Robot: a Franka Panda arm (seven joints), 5 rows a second.
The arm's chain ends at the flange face. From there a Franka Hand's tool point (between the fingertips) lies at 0.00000 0.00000 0.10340 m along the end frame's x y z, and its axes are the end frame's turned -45 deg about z.
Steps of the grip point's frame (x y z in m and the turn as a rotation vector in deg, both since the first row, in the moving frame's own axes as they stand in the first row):
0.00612, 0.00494, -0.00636, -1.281, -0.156, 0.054
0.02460, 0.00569, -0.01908, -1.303, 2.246, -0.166
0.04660, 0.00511, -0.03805, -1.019, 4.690, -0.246
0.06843, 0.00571, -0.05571, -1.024, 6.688, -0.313
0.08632, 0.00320, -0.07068, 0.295, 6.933, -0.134
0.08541, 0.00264, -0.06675, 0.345, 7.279, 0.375
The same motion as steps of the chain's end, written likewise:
0.00639, -0.00267, -0.00633, -1.016, 0.795, 0.054
0.01689, -0.01216, -0.01897, 0.667, 2.510, -0.166
0.02930, -0.02464, -0.03769, 2.596, 4.037, -0.246
0.04263, -0.03711, -0.05499, 4.005, 5.453, -0.313
0.05486, -0.04956, -0.06992, 5.111, 4.694, -0.134
0.05340, -0.04885, -0.06591, 5.391, 4.903, 0.375

